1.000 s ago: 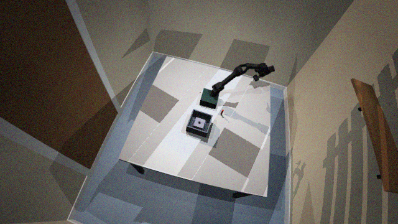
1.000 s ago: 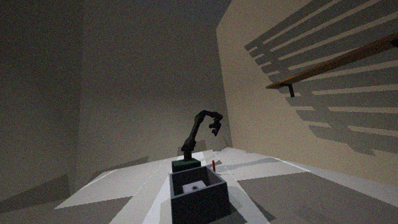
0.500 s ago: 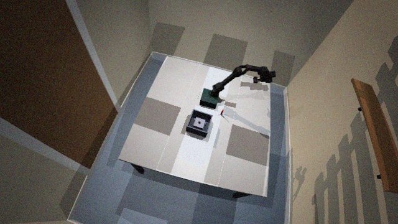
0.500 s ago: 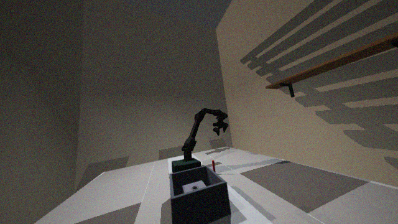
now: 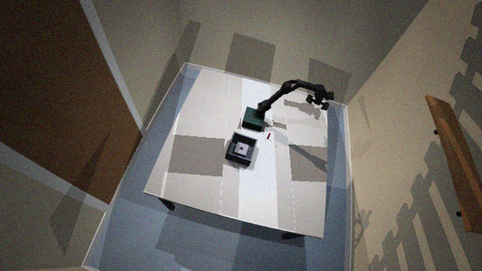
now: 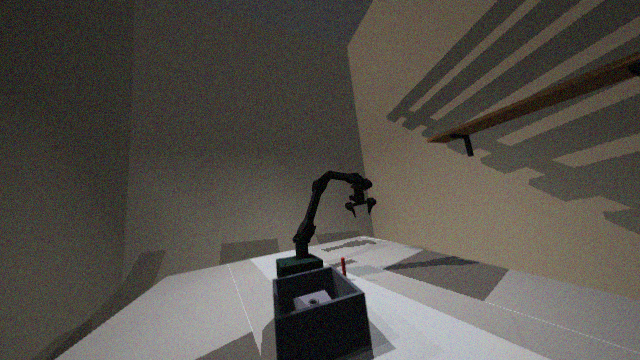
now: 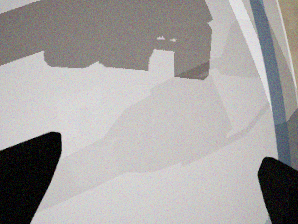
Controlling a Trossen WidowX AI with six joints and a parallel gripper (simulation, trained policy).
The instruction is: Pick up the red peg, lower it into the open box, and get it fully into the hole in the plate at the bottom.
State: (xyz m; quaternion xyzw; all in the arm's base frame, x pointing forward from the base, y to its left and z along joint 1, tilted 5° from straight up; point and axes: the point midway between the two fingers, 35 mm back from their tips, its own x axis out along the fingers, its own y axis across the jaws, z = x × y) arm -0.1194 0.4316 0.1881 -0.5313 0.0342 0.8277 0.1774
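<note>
Now: gripper tip 330 mm to the left of the red peg, 310 mm short of it and 160 mm above it. The rest, counted from my gripper tip: dark box: 510 mm to the right, 490 mm ahead, 170 mm below; then grey plate: 510 mm to the right, 490 mm ahead, 150 mm below.
</note>
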